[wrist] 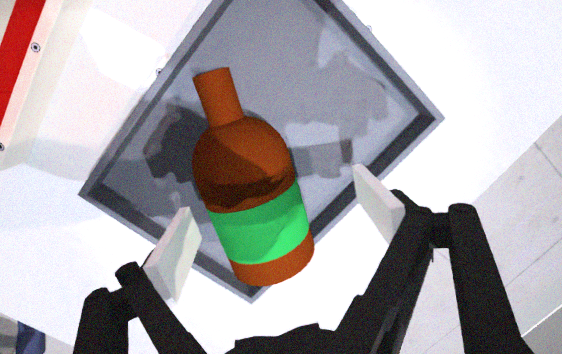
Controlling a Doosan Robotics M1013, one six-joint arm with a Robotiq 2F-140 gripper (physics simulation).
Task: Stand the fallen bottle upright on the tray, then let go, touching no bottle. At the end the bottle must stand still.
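Observation:
A brown bottle with a green label lies on its side on the grey tray. Its neck points to the upper left of the view, and its base reaches over the tray's near corner. My gripper is open and empty. In the view its pale finger pads stand on either side of the bottle's label end, with a gap on each side. How high the pads are above the bottle cannot be told from this view.
A red and white object with small round fittings stands at the upper left. The tray has raised walls and rests on a white surface. Tiled floor shows past the surface's edge at the right. A dark blue thing shows at the lower left.

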